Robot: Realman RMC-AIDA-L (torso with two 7-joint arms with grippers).
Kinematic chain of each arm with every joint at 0, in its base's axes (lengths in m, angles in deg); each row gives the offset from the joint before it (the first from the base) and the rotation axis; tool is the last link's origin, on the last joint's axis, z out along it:
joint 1: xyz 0 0 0.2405 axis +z
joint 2: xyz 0 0 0 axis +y
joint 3: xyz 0 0 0.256 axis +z
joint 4: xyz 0 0 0 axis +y
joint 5: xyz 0 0 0.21 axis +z
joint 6: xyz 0 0 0 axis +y
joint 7: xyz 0 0 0.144 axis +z
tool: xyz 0 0 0
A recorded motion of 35 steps. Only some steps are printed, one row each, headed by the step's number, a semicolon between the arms.
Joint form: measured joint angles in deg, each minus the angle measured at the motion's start. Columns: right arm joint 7, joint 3, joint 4, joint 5, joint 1, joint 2, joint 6; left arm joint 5, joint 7, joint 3, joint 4, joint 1, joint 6, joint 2.
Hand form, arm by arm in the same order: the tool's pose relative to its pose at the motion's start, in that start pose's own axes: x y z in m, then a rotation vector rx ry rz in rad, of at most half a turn. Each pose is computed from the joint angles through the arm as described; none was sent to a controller.
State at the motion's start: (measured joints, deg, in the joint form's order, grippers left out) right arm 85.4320 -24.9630 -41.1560 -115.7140 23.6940 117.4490 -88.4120; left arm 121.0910 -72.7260 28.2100 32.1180 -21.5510 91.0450 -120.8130
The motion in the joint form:
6: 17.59 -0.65 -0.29 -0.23 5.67 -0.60 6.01; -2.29 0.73 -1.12 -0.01 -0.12 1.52 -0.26
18: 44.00 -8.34 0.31 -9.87 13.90 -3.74 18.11; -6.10 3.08 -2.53 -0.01 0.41 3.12 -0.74
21: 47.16 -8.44 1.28 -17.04 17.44 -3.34 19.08; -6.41 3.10 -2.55 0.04 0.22 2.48 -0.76
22: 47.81 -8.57 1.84 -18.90 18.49 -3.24 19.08; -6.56 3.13 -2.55 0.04 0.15 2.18 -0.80
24: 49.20 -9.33 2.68 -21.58 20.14 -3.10 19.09; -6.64 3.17 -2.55 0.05 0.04 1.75 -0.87
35: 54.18 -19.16 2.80 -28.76 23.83 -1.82 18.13; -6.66 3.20 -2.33 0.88 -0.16 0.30 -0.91
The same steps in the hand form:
6: -0.0360 -0.0139 0.0265 0.0424 -0.0133 0.2197; 0.0077 0.0014 0.0001 -0.0039 0.0618 0.0083
18: -0.0742 -0.0371 0.0640 0.2010 0.1450 0.4402; 0.0150 0.0032 -0.0027 0.0109 0.1528 0.0358
21: -0.0766 -0.0335 0.0814 0.2238 0.2380 0.4228; 0.0164 0.0011 -0.0020 0.0216 0.1549 0.0386
22: -0.0766 -0.0312 0.0869 0.2232 0.2676 0.4159; 0.0169 0.0004 -0.0015 0.0263 0.1562 0.0393
24: -0.0770 -0.0267 0.0961 0.2215 0.3167 0.4049; 0.0173 -0.0005 -0.0006 0.0320 0.1559 0.0404
35: -0.0708 -0.0026 0.1255 0.2135 0.5395 0.2883; 0.0193 -0.0053 -0.0008 0.0571 0.1436 0.0548

